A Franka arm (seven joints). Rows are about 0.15 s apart.
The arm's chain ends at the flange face. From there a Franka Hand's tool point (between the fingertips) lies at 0.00 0.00 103.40 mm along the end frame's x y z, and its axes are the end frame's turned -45 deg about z.
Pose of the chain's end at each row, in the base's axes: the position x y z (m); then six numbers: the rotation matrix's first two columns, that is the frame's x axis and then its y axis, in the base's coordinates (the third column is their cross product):
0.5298 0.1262 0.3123 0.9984 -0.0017 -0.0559 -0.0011 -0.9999 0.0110
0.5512 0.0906 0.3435 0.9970 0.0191 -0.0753 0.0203 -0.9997 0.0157
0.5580 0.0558 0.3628 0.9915 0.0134 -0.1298 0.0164 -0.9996 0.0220
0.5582 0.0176 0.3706 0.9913 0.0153 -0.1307 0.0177 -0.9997 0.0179
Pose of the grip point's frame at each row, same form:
0.5240 0.1251 0.2091 0.7068 0.7058 -0.0473 0.7052 -0.7082 -0.0317
0.5434 0.0888 0.2404 0.6906 0.7204 -0.0643 0.7193 -0.6934 -0.0421
0.5446 0.0533 0.2603 0.6895 0.7163 -0.1073 0.7127 -0.6973 -0.0762
0.5447 0.0155 0.2681 0.6884 0.7177 -0.1051 0.7135 -0.6961 -0.0798

